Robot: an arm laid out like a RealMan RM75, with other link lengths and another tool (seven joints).
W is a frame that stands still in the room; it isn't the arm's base.
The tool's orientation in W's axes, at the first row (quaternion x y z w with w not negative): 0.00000 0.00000 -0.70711 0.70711
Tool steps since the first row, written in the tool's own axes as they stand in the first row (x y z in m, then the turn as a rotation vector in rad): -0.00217 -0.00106 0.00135 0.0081 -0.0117 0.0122; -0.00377 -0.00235 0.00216 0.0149 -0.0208 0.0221; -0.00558 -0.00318 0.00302 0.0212 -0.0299 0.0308; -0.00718 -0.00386 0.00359 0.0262 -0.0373 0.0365
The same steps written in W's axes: -0.00106 0.00217 0.00135 -0.0117 -0.0081 0.0122; -0.00235 0.00377 0.00216 -0.0208 -0.0149 0.0221; -0.00318 0.00558 0.00302 -0.0299 -0.0212 0.0308; -0.00386 0.00718 0.00359 -0.0373 -0.0262 0.0365
